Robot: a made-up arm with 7 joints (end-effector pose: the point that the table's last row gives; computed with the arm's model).
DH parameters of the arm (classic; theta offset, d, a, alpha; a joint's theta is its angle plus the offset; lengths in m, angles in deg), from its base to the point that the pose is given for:
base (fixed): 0 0 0 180
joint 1: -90 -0.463 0.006 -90
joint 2: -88.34 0 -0.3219 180
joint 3: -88.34 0.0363 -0.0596 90
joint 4: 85.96 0 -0.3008 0
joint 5: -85.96 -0.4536 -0.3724 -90
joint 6: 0 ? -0.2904 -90
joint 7: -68.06 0 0.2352 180
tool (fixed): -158.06 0.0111 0 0
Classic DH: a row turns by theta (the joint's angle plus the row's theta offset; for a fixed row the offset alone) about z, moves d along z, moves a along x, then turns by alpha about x.
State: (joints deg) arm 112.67 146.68 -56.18 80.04 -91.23 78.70 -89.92
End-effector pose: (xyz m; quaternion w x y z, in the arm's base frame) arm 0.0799 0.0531 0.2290 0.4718 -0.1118 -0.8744 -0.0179
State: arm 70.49 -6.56 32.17 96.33 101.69 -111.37 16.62
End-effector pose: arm 0.1077 0.0737 -0.0489 0.0841 0.3496 0.8927 0.2716
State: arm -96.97 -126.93 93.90 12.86 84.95 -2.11 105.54
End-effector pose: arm -0.4518 0.6553 0.7805 0.2379 0.5668 0.7451 0.2588
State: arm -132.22 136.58 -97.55 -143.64 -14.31 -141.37 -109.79
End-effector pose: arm 0.7317 0.2223 0.9038 0.6780 -0.1635 0.6920 0.1864
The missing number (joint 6, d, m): -0.0609
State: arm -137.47 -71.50 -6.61 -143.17 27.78 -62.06 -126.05
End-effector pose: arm 1.0307 -0.2146 0.2448 0.0743 -0.0621 0.7538 -0.6499
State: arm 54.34 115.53 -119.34 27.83 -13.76 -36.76 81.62
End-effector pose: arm -0.1299 -0.6540 0.8595 0.2847 -0.7007 -0.0456 -0.6526
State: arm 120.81 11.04 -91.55 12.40 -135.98 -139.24 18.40
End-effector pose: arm 0.3132 -0.3005 1.1266 0.8687 -0.0382 0.4897 0.0639
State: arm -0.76 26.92 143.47 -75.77 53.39 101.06 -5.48
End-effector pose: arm -0.2553 -0.1000 1.3768 0.3053 0.9289 -0.0121 0.2092
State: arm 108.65 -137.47 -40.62 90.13 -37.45 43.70 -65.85
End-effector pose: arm -0.0261 -0.4864 0.5118 0.4264 0.1578 0.8521 0.2591
